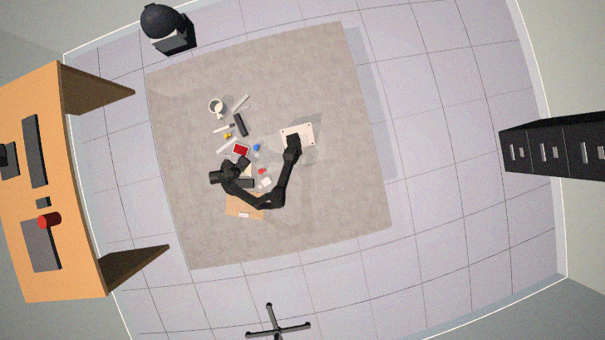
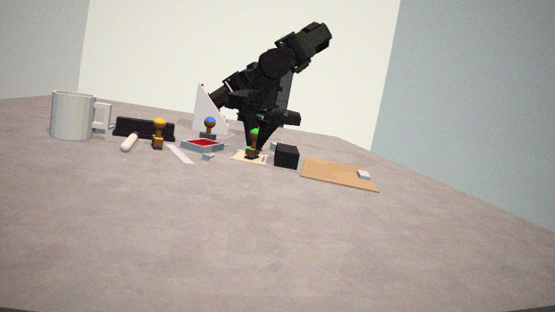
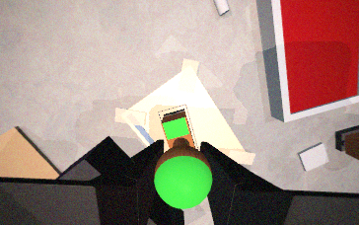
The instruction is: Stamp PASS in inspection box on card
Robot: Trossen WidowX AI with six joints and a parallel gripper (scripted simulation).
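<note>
The green-knobbed stamp is right at my gripper tip. From my gripper tip the other things lie so: cream card: 3 cm below, 1 cm behind; red ink pad: 11 cm to the right, 3 cm behind, 2 cm below; black box: 8 cm to the left, 1 cm below.
</note>
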